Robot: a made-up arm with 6 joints.
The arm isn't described. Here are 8 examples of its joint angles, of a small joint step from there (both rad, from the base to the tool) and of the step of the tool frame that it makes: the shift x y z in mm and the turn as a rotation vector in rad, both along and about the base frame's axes.
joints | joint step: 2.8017 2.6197 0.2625 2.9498 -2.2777 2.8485 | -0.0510 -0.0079 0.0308 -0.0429 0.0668 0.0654
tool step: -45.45 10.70 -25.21 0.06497 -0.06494 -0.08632
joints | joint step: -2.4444 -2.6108 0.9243 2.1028 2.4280 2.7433 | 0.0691 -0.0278 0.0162 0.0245 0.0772 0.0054
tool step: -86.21 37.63 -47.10 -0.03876 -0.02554 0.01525
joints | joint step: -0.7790 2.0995 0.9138 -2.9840 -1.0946 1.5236 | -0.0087 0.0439 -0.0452 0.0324 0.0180 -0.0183
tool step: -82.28 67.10 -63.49 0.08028 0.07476 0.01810
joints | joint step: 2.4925 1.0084 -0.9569 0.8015 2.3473 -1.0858 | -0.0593 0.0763 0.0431 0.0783 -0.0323 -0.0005
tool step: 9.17 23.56 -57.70 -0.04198 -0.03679 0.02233
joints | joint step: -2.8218 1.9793 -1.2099 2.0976 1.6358 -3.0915 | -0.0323 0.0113 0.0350 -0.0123 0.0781 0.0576
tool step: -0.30 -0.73 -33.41 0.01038 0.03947 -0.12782
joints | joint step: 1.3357 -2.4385 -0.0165 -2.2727 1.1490 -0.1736 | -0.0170 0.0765 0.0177 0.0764 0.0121 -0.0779
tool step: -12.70 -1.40 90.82 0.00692 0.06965 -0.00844
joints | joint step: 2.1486 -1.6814 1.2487 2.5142 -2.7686 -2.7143 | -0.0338 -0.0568 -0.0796 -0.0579 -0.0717 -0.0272
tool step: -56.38 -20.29 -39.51 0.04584 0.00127 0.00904
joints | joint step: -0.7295 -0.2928 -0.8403 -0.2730 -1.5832 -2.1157 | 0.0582 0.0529 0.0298 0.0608 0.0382 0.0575
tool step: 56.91 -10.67 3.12 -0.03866 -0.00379 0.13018
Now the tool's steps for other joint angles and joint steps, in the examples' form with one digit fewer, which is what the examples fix.
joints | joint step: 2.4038 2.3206 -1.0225 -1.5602 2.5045 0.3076 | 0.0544 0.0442 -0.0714 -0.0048 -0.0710 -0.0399
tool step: -6.0 17.4 70.6 -0.0650 -0.0644 -0.0212
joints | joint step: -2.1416 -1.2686 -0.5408 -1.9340 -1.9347 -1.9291 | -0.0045 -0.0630 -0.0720 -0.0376 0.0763 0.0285
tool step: 11.9 7.4 -63.9 -0.0376 -0.0811 -0.0342
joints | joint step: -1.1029 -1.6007 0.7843 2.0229 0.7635 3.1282 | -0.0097 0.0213 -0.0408 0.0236 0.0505 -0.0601
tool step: 34.4 -24.1 69.2 0.0957 0.0832 -0.0148
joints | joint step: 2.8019 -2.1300 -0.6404 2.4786 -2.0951 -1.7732 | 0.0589 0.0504 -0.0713 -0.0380 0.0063 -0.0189
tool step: -60.1 72.1 37.9 -0.0236 -0.1145 0.0895
